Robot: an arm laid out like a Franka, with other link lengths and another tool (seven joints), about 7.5 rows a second.
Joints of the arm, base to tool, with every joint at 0 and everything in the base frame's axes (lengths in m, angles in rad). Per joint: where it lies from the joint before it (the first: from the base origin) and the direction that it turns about. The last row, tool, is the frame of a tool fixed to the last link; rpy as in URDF.
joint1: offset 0 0 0.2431 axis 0 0 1
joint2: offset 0 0 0 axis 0 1 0
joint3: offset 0 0 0.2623 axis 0 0 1
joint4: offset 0.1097 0 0 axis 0 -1 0
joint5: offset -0.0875 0 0.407 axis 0 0 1
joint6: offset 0 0 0 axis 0 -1 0
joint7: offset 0.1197 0 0 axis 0 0 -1
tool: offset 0.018 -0.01 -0.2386 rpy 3.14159 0 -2.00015
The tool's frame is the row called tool.
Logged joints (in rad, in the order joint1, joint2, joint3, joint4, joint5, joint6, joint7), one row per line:
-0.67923 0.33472 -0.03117 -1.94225 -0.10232 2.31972 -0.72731
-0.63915 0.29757 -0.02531 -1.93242 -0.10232 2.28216 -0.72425
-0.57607 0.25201 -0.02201 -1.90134 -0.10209 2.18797 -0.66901
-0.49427 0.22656 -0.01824 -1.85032 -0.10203 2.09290 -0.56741
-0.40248 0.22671 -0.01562 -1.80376 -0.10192 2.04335 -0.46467
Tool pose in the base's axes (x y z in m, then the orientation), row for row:
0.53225 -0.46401 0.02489 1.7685 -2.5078 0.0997
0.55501 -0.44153 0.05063 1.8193 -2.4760 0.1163
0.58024 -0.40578 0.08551 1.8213 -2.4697 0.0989
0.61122 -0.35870 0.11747 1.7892 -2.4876 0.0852
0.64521 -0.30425 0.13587 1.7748 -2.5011 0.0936
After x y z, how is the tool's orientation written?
As a rotation vector, in radians.
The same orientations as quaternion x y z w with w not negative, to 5 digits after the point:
0.57564 -0.81628 0.03245 0.03565
0.59136 -0.80482 0.03780 0.03343
0.59283 -0.80389 0.03219 0.03567
0.58325 -0.81092 0.02777 0.03809
0.57805 -0.81461 0.03049 0.03666

